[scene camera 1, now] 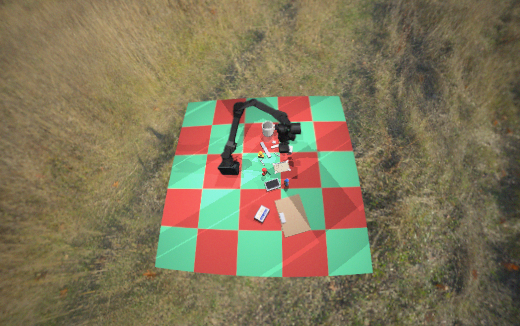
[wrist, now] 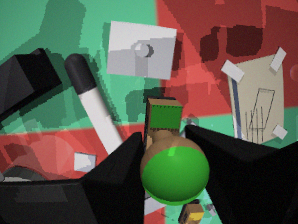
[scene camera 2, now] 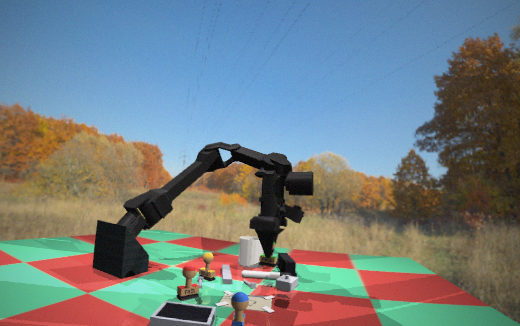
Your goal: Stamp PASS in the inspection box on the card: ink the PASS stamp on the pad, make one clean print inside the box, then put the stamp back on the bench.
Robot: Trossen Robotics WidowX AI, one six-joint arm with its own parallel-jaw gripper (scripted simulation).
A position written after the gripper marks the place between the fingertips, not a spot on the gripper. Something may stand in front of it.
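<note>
Wrist view: a green-knobbed stamp (wrist: 173,170), a card (wrist: 255,87) and the gripper (wrist: 163,136). Scene camera 2: the gripper (scene camera 2: 269,256). Scene camera 1 misses the green-knobbed stamp, hidden by the gripper.
</note>
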